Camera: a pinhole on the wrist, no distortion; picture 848 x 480 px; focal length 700.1 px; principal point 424.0 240.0 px. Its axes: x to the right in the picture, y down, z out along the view. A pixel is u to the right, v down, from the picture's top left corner.
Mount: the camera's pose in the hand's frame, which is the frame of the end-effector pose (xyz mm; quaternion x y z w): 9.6 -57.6 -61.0 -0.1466 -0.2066 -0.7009 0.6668
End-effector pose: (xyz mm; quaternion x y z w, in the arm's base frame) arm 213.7 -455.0 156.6 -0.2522 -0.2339 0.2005 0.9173
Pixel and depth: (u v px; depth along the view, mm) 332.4 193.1 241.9
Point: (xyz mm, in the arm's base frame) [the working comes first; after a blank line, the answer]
In the camera's frame: -31.6 -16.2 241.9

103.9 -346.7 202.3
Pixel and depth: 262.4 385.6 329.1
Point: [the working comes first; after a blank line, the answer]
In the camera's frame: -76.0 68.4 329.1

116.7 -221.6 232.9
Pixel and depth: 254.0 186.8 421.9
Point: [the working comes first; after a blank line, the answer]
In the camera's frame: -102.4 -32.1 421.9

-16.9 -194.8 204.0
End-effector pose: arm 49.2 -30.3 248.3 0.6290 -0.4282 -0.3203 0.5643
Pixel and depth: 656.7 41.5 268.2
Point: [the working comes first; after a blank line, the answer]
In the camera's frame: 89.1 -76.0 268.2

-173.9 -39.3 204.6
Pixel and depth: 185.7 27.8 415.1
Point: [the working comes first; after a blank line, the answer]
In the camera's frame: -141.3 -125.8 415.1

-252.4 -4.0 468.7
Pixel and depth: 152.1 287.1 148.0
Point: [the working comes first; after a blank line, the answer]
In the camera's frame: -57.5 10.0 148.0

6.8 -59.8 306.0
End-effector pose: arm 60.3 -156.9 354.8 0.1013 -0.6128 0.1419 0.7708
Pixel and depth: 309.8 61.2 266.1
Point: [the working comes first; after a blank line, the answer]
In the camera's frame: -43.4 -68.0 266.1

-124.8 -106.9 313.9
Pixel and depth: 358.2 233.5 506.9
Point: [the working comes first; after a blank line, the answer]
In the camera's frame: -47.6 -4.7 506.9

-351.7 -61.4 405.8
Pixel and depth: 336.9 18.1 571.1
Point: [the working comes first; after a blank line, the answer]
In the camera's frame: -71.1 -181.0 571.1

-433.9 -34.9 237.6
